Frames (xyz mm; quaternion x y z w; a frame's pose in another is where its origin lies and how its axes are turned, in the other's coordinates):
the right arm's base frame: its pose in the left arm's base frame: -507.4 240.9 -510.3 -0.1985 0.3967 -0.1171 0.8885
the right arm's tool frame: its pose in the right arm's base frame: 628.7 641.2 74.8 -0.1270 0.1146 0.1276 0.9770
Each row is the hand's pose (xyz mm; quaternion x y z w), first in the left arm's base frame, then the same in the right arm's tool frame.
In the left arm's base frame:
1: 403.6 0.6 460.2 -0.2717 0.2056 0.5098 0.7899
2: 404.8 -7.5 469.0 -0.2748 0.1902 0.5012 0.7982
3: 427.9 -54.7 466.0 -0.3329 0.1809 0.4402 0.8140
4: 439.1 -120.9 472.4 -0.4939 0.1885 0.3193 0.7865
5: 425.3 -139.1 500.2 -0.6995 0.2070 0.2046 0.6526
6: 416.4 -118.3 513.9 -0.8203 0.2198 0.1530 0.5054
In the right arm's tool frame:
1: -1111.2 -1248.9 613.6 -0.2935 -0.3678 0.2991 0.8301
2: -1116.7 -1259.6 614.0 -0.2899 -0.3826 0.2865 0.8292
3: -1093.8 -1307.0 612.7 -0.3012 -0.3822 0.2036 0.8496
4: -1080.4 -1371.0 596.3 -0.3744 -0.3278 0.0226 0.8671
5: -1106.8 -1393.1 585.8 -0.5127 -0.2085 -0.1714 0.8150
6: -1127.1 -1377.1 591.5 -0.6189 -0.1044 -0.2702 0.7301

